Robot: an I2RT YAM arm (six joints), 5 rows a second.
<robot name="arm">
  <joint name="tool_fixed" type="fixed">
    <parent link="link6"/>
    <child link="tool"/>
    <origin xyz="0 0 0" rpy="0 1.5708 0"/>
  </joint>
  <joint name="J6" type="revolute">
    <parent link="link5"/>
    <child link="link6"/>
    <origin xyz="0.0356 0 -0.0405" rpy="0 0 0"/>
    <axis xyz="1 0 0"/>
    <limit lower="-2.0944" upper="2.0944"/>
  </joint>
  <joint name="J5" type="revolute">
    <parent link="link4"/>
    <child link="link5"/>
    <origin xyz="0.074 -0.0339 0.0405" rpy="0 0 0"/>
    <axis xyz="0 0 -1"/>
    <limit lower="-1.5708" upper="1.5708"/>
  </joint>
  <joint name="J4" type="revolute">
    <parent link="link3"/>
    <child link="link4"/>
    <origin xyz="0.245 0.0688 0.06" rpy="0 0 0"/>
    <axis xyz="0 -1 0"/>
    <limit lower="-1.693" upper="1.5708"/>
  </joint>
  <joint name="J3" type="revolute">
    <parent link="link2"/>
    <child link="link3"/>
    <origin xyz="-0.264 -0.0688 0" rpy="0 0 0"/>
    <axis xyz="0 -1 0"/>
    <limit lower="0" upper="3.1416"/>
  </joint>
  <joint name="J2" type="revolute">
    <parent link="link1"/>
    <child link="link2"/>
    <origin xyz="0.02 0.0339 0.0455" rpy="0 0 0"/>
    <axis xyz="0 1 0"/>
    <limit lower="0" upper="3.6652"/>
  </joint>
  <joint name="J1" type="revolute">
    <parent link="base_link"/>
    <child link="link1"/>
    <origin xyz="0 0 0.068" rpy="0 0 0"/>
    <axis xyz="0 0 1"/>
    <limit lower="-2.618" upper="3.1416"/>
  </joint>
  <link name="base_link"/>
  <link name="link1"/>
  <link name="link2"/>
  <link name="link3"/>
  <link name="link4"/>
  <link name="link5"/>
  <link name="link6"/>
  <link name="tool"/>
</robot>
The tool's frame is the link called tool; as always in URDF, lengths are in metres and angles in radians.
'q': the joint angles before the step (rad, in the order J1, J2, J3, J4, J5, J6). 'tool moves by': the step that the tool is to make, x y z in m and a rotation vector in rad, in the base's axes. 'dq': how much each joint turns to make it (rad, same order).
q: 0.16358, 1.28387, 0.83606, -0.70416, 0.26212, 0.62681
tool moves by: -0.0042, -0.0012, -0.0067, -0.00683, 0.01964, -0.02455
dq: -0.00026, -0.00174, -0.02432, -0.00367, 0.01284, 0.02170
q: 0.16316, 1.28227, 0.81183, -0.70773, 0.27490, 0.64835
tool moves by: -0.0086, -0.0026, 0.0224, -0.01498, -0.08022, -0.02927
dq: 0.00052, -0.08202, 0.02203, -0.03202, 0.03769, 0.01622
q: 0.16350, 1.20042, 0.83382, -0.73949, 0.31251, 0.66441
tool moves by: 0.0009, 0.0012, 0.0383, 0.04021, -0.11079, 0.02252
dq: 0.00008, -0.04970, 0.09820, -0.02939, -0.02994, -0.00899
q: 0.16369, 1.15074, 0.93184, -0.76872, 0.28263, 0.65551
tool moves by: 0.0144, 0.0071, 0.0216, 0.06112, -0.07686, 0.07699
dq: 0.00807, 0.03043, 0.08221, 0.04114, -0.07890, -0.02860
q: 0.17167, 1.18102, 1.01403, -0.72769, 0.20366, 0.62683
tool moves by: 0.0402, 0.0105, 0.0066, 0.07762, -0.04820, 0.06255
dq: 0.00088, 0.14167, 0.10567, 0.09723, -0.09191, -0.00263
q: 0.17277, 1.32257, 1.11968, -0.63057, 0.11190, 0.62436
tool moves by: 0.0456, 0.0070, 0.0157, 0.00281, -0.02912, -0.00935
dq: -0.00218, 0.16976, 0.19459, 0.00391, 0.00651, 0.00375
